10 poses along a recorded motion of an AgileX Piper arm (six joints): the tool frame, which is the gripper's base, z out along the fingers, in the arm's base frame.
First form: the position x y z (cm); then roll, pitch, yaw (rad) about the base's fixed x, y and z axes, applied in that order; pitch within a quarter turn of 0, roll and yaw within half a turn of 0.
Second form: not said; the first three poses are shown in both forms.
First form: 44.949 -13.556 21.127 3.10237 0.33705 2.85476
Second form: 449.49 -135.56 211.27 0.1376 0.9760 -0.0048 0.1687
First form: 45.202 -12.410 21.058 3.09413 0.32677 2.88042
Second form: 452.02 -124.10 210.58 0.1246 0.9785 0.0020 0.1643
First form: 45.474 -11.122 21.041 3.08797 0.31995 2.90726
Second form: 454.74 -111.22 210.41 0.1111 0.9806 0.0077 0.1612
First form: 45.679 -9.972 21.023 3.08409 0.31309 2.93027
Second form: 456.79 -99.72 210.23 0.0997 0.9823 0.0118 0.1580
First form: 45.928 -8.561 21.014 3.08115 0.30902 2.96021
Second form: 459.28 -85.61 210.14 0.0848 0.9840 0.0158 0.1559
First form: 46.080 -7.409 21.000 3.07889 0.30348 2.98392
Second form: 460.80 -74.09 210.00 0.0731 0.9853 0.0190 0.1531
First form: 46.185 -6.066 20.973 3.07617 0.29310 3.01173
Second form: 461.85 -60.66 209.73 0.0594 0.9870 0.0228 0.1477
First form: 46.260 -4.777 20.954 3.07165 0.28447 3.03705
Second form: 462.60 -47.77 209.54 0.0467 0.9882 0.0272 0.1433
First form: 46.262 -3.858 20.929 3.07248 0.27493 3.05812
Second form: 462.62 -38.58 209.29 0.0366 0.9893 0.0285 0.1383
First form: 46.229 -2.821 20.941 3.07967 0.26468 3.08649
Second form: 462.29 -28.21 209.41 0.0232 0.9905 0.0270 0.1327
